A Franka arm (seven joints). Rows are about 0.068 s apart.
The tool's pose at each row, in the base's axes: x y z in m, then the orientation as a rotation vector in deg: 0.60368, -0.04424, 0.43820, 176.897, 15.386, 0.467; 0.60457, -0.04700, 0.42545, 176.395, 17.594, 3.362; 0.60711, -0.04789, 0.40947, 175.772, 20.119, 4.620; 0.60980, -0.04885, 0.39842, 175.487, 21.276, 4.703; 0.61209, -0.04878, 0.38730, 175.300, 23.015, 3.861; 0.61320, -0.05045, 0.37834, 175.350, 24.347, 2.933; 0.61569, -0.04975, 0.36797, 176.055, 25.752, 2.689; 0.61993, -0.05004, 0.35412, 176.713, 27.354, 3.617; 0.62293, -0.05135, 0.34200, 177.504, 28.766, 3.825
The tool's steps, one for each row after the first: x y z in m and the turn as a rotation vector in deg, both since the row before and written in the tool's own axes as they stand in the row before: 0.00038, 0.00232, 0.01286, -0.424, 1.872, -1.410; 0.00178, 0.00056, 0.01610, -0.375, 0.825, -1.652; 0.00189, 0.00089, 0.01122, -0.133, 0.062, -0.767; 0.00172, -0.00021, 0.01122, 0.104, -0.505, -1.147; 0.00032, 0.00136, 0.00908, 0.302, -0.545, -0.862; 0.00232, -0.00057, 0.01042, 0.917, -0.019, -0.823; 0.00364, 0.00094, 0.01399, 0.823, 0.730, -0.930; 0.00201, 0.00184, 0.01225, 0.991, 0.283, -0.790
